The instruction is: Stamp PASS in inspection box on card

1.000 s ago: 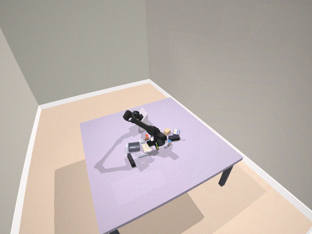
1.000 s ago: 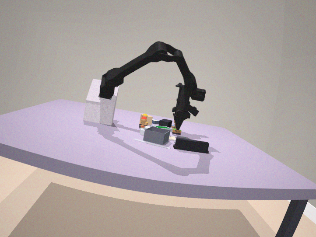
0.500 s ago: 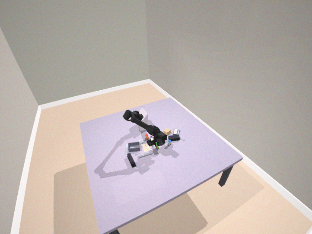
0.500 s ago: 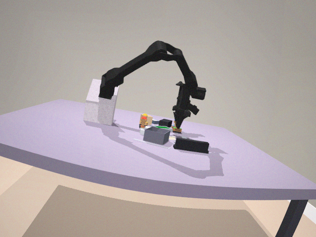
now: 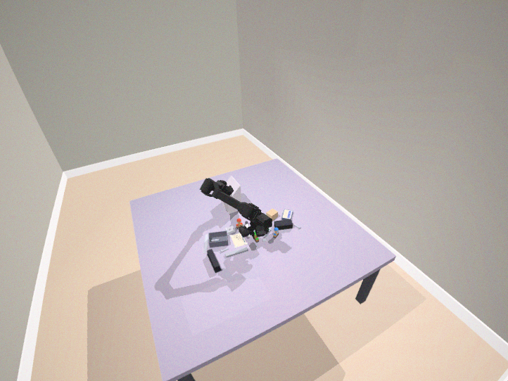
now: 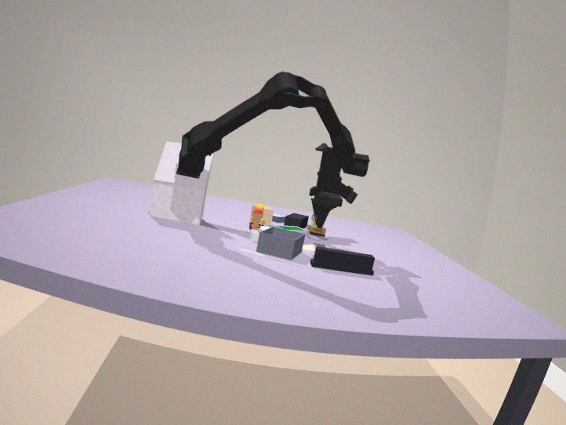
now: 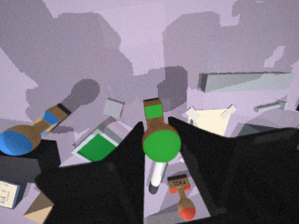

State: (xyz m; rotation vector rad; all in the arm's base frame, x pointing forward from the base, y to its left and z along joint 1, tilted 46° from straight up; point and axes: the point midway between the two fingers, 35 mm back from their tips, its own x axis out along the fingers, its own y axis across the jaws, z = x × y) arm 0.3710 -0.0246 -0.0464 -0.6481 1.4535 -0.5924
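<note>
Right now my gripper tip is 70 mm to the right of the green ink pad, 70 mm past it and 40 mm above it. The rest, counted from my gripper tip: blue-knobbed stamp: 130 mm to the left, 20 mm below, 10 mm ahead; then green-knobbed stamp: right at my gripper tip; then cream card: 90 mm to the right, 70 mm behind, 40 mm below.
</note>
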